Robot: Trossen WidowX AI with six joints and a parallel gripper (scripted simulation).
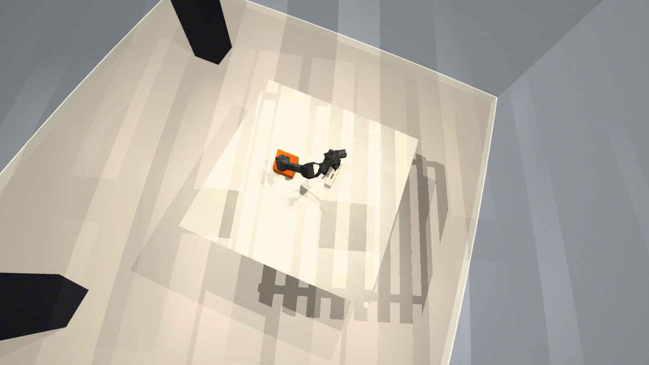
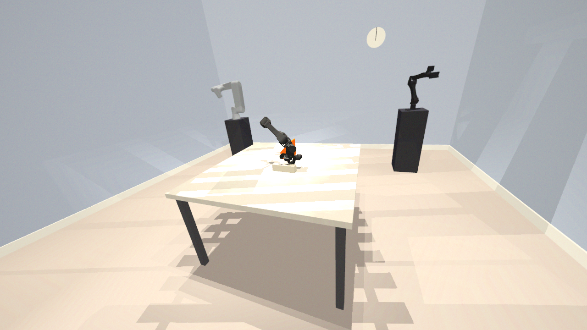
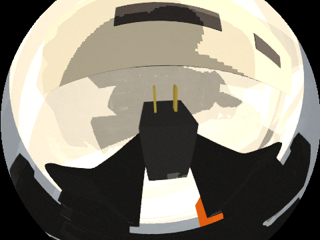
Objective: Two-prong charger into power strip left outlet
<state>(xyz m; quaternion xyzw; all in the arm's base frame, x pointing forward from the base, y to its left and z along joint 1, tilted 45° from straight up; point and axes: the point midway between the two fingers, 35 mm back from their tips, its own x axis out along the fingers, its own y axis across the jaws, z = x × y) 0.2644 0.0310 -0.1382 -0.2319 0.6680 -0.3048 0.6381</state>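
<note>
Now: the black two-prong charger 20 mm ahead of my gripper tip and 10 mm above it.
</note>
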